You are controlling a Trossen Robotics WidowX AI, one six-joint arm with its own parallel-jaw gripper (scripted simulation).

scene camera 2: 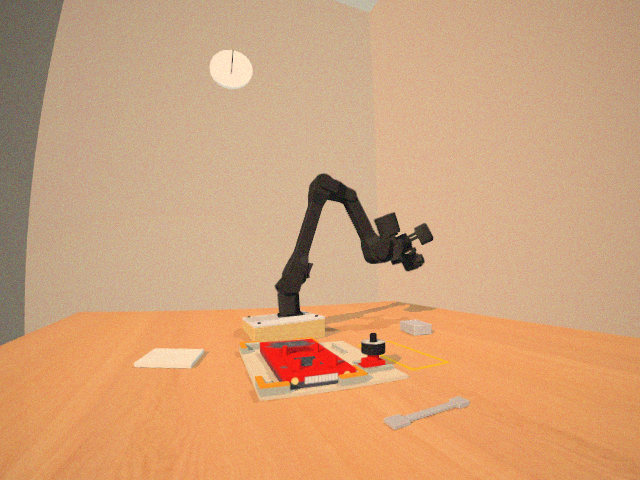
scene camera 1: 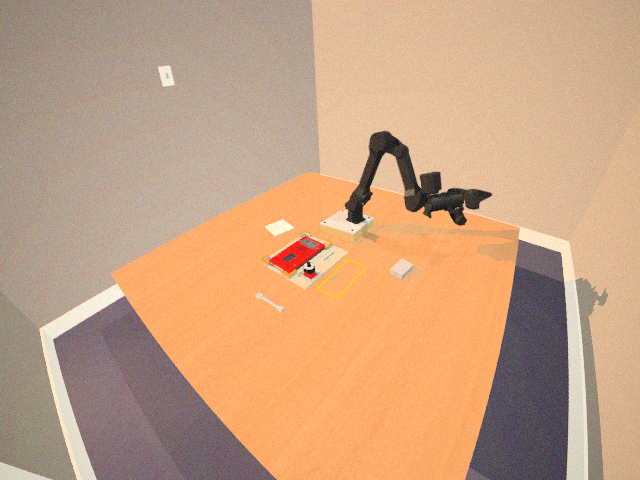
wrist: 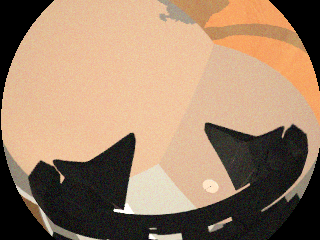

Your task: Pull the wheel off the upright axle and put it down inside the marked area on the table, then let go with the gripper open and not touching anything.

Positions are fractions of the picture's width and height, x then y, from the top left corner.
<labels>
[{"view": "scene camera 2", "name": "gripper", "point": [0.64, 0.50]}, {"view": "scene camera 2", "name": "grey dog-bone bar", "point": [0.62, 0.88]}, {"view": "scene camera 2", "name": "white flat pad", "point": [0.26, 0.74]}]
</labels>
